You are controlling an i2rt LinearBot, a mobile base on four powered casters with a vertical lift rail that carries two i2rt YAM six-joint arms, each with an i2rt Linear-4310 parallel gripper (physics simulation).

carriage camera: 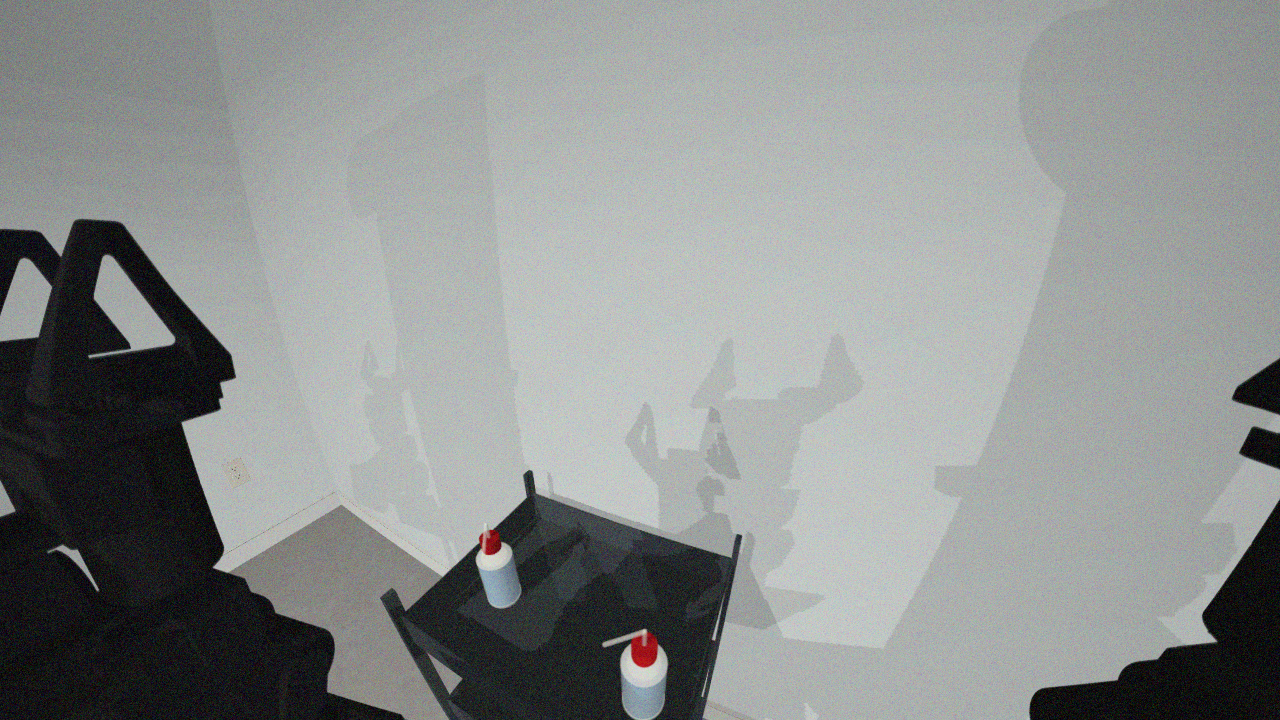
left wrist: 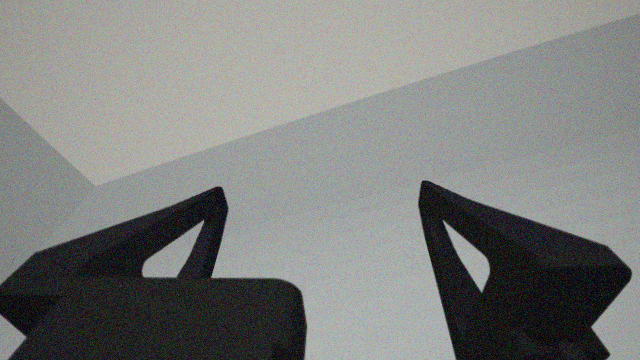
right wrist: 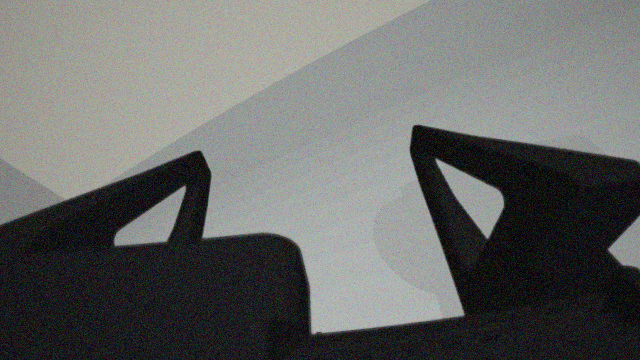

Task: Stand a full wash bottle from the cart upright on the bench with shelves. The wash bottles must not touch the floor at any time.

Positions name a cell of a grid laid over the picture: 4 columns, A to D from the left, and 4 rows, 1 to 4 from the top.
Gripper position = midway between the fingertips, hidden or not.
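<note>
Left gripper, mine: (carriage camera: A2), (left wrist: C3). My right gripper (right wrist: B2). Dark three-tier cart (carriage camera: B4). Walls and ceiling (carriage camera: C2), (left wrist: C2), (right wrist: B2).
</note>
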